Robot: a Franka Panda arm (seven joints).
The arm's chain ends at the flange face. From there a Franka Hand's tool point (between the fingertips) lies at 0.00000 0.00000 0.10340 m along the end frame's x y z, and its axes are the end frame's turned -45 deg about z.
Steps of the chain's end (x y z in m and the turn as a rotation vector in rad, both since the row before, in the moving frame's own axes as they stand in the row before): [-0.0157, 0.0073, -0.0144, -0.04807, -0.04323, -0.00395]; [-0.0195, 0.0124, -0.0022, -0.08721, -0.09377, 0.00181]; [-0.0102, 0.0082, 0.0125, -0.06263, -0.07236, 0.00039]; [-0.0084, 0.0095, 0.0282, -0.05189, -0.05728, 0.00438]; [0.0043, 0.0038, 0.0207, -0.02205, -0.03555, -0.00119]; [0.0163, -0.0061, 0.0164, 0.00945, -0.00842, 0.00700]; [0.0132, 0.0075, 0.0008, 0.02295, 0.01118, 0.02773]
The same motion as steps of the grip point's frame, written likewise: [-0.0229, -0.0056, -0.0146, -0.00342, -0.06456, -0.00395]; [-0.0358, -0.0055, -0.0030, 0.00464, -0.12797, 0.00181]; [-0.0229, -0.0021, 0.0120, 0.00688, -0.09545, 0.00039]; [-0.0206, 0.0004, 0.0279, 0.00381, -0.07719, 0.00438]; [-0.0039, 0.0047, 0.0206, 0.00955, -0.04073, -0.00119]; [0.0159, 0.0059, 0.0164, 0.01264, 0.00073, 0.00700]; [0.0065, 0.0138, 0.0008, 0.00832, 0.02413, 0.02773]
